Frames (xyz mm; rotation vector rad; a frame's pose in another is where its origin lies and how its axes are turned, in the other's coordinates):
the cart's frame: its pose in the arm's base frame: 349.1 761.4 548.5 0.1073 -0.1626 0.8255
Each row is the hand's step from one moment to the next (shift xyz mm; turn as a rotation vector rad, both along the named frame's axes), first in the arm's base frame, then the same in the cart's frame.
Working: the arm's base frame: its pose in the cart's frame: -884.1 -272.7 -382.7 -0.1073 0.1626 -0.8255

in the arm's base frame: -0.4 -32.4 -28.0 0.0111 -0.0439 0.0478
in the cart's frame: -28.8 -22.4 -22.3 -0.0154 -0.0363 0.0528
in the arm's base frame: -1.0 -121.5 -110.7 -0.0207 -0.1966 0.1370
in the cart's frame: -108.9 -84.6 -89.4 -0.1303 -0.1128 0.1677
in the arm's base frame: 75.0 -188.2 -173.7 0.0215 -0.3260 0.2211
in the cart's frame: -118.1 -187.7 -148.5 -0.1800 -0.2285 0.2665
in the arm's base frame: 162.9 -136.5 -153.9 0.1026 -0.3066 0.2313
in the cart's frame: -18.5 -217.1 -146.2 -0.1100 -0.2750 0.2652
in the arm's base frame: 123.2 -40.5 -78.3 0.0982 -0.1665 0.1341
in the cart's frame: 38.4 -120.7 -83.1 -0.0298 -0.1804 0.1480
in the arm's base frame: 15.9 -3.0 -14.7 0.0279 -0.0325 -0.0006
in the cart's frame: 5.7 -14.2 -15.6 -0.0050 -0.0425 0.0017
